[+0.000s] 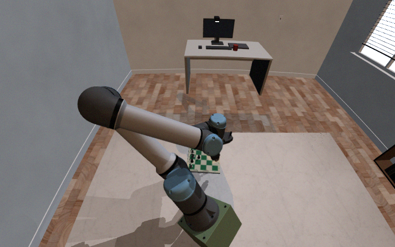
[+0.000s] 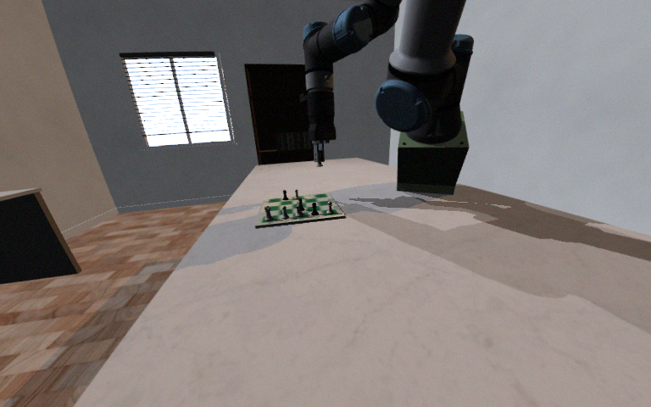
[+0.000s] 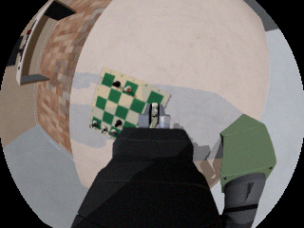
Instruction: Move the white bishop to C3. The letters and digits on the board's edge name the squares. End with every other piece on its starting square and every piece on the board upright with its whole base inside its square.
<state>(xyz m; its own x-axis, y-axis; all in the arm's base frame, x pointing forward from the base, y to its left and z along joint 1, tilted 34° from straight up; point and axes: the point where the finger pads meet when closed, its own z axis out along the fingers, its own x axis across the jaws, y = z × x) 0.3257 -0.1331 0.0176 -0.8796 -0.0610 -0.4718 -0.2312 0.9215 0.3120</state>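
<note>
The green-and-white chessboard lies 90 mm ahead of my hand, 60 mm to the left of it and 130 mm below it. Round my hand: pale piece 10 mm below.
</note>
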